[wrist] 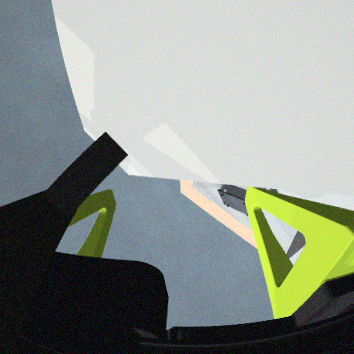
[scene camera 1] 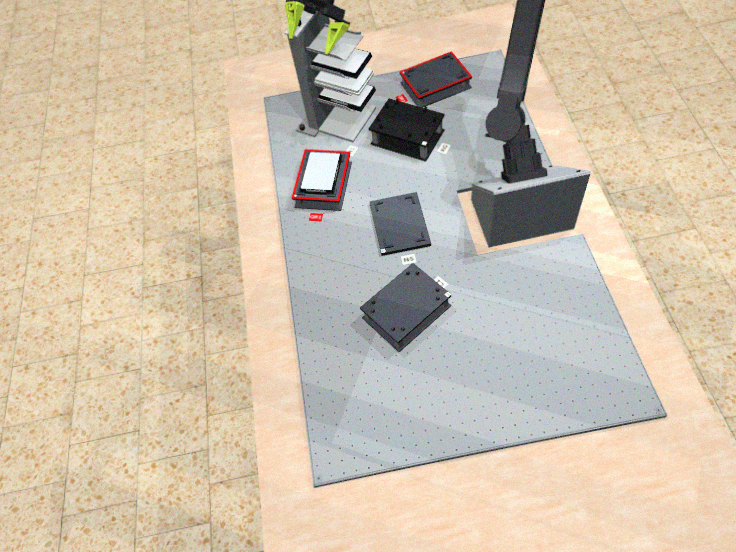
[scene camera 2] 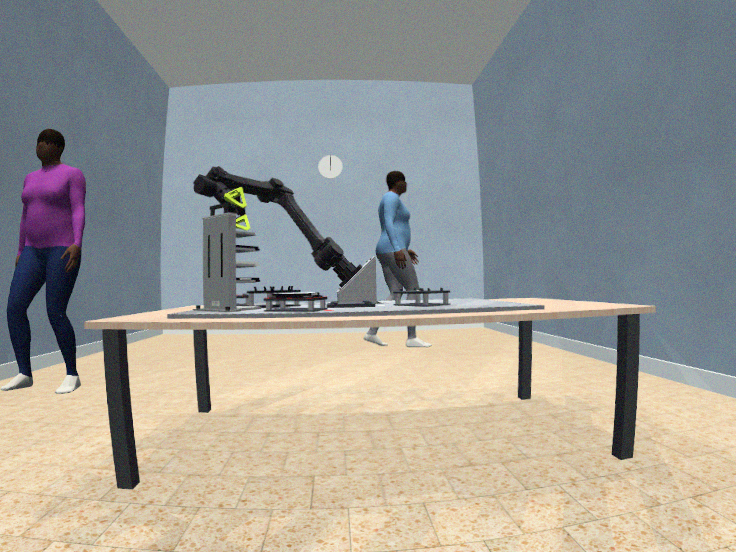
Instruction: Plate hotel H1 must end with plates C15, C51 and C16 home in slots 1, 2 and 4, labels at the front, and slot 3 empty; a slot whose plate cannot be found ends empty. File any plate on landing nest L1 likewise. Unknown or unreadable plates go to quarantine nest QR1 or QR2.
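Pixels of known places: gripper, fingertip midpoint: [wrist: 178, 195] [scene camera 1: 309, 46] [scene camera 2: 246, 218]; arm's base, origin of the base link: [scene camera 1: 523, 177] [scene camera 2: 352, 277].
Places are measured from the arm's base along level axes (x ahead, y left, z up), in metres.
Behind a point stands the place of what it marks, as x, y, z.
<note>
Plate hotel H1 [scene camera 1: 306, 89] @(0.480, -0.354, 0.038) [scene camera 2: 219, 261] @(0.471, -0.405, 0.050) is a grey tower with stacked shelves. Three plates, an upper one [scene camera 1: 356, 61] @(0.344, -0.349, 0.105), a middle one [scene camera 1: 343, 79] @(0.382, -0.354, 0.053) and a lower one [scene camera 1: 349, 96] @(0.374, -0.350, -0.001), lie in it below a pale top shelf [scene camera 1: 335, 42]; I cannot read their labels. A white-topped plate [scene camera 1: 321, 170] @(0.468, -0.157, -0.053) lies on red-rimmed nest QR1 [scene camera 1: 298, 191] @(0.525, -0.106, -0.061). Red-rimmed nest QR2 [scene camera 1: 435, 75] @(0.133, -0.458, -0.067) bears no plate. A raised grey nest [scene camera 1: 406, 306] @(0.308, 0.264, -0.057) [scene camera 2: 423, 291] @(0.401, 0.245, -0.058) has a blurred tag, perhaps L1. My gripper [scene camera 1: 310, 43] @(0.448, -0.321, 0.188) [scene camera 2: 246, 217] @(0.448, -0.321, 0.188) [wrist: 178, 195] @(0.448, -0.321, 0.188) is open and empty at the hotel's top; a pale surface fills much of the wrist view.
A tall black nest [scene camera 1: 407, 125] @(0.235, -0.264, -0.047) stands right of the hotel. A low grey nest [scene camera 1: 400, 222] @(0.290, 0.007, -0.095) lies mid-board. The arm's base [scene camera 1: 529, 207] @(0.009, 0.091, 0.004) [scene camera 2: 358, 288] @(0.099, 0.028, -0.047) is at the right of the perforated board [scene camera 1: 487, 380] @(0.164, 0.436, -0.107). Two people, one in purple [scene camera 2: 53, 204] and one in blue [scene camera 2: 394, 219], stand beyond the table.
</note>
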